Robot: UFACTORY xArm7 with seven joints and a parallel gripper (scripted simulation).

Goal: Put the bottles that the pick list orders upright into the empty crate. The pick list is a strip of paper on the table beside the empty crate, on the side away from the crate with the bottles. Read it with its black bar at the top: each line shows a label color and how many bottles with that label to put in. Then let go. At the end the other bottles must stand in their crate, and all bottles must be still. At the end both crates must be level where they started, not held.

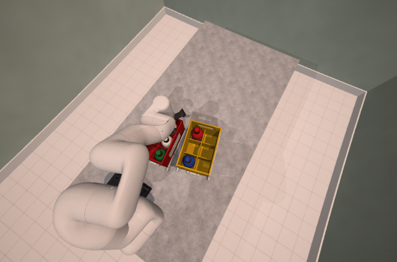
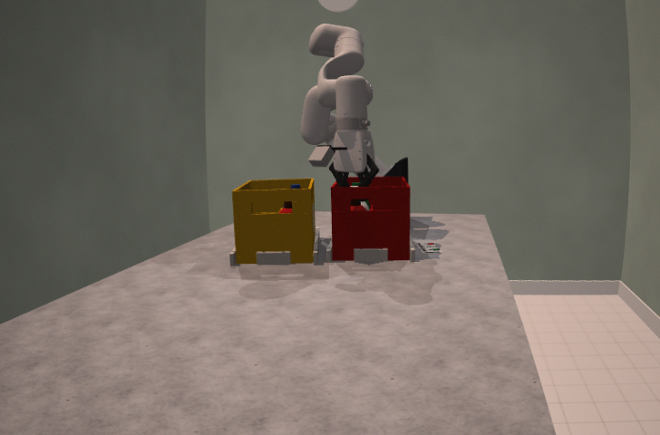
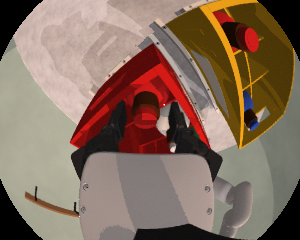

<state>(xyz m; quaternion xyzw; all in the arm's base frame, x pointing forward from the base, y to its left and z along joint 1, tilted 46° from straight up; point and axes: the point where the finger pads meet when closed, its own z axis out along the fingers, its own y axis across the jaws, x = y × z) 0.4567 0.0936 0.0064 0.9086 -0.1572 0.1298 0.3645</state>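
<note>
My gripper is now 8 cm past the white bottle, 7 cm above it and 2 cm to the left of it. The rest, counted from my hand: green-labelled bottle 16 cm behind, 7 cm below, 5 cm to the right; then red crate 9 cm behind, 7 cm below, 2 cm to the left; then yellow crate 21 cm to the right, 7 cm below, 1 cm ahead.
</note>
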